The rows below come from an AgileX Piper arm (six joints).
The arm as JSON. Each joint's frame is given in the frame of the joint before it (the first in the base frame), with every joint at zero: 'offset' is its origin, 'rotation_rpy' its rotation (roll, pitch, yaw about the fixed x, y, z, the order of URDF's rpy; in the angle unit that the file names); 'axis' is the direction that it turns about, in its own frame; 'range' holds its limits. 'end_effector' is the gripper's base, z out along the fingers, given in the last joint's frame.
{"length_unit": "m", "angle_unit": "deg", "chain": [
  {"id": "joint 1", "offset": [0.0, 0.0, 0.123], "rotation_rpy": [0.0, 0.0, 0.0], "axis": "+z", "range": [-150.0, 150.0]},
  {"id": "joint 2", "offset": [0.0, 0.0, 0.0], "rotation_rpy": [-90.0, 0.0, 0.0], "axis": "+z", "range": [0.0, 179.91]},
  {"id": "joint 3", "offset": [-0.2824, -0.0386, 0.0], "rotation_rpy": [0.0, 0.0, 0.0], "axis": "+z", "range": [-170.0, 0.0]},
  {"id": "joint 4", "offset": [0.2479, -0.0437, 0.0], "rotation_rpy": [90.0, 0.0, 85.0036], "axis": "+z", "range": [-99.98, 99.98]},
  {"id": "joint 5", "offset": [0.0, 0.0, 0.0], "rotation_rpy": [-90.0, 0.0, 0.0], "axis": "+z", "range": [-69.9, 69.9]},
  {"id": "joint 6", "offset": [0.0, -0.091, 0.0], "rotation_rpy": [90.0, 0.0, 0.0], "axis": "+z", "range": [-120.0, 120.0]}
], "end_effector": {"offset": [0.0, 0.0, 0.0], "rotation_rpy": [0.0, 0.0, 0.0]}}
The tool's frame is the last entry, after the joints.
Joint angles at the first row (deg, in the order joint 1, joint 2, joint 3, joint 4, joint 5, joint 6):
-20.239 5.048 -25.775 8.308 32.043 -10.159
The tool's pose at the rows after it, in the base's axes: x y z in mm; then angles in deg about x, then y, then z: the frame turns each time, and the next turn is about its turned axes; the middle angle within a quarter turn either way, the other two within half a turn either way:
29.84 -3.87 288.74 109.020 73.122 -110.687
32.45 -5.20 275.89 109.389 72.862 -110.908
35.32 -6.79 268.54 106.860 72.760 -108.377
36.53 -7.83 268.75 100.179 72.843 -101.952
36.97 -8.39 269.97 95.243 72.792 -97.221
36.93 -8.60 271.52 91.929 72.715 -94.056
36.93 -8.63 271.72 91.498 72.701 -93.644
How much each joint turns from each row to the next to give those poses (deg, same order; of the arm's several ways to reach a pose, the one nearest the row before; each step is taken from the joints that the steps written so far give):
-0.003 -2.527 3.905 0.136 -1.984 0.005
0.006 -1.111 2.952 -0.012 -1.667 0.011
-0.002 -0.345 2.060 0.004 -2.416 -0.004
-0.003 -0.038 0.714 0.006 -2.643 -0.005
0.002 0.000 0.267 -0.005 -1.722 0.005
-0.003 -0.002 -0.001 0.008 -0.983 -0.007
0.001 0.002 0.002 0.001 -0.132 -0.001

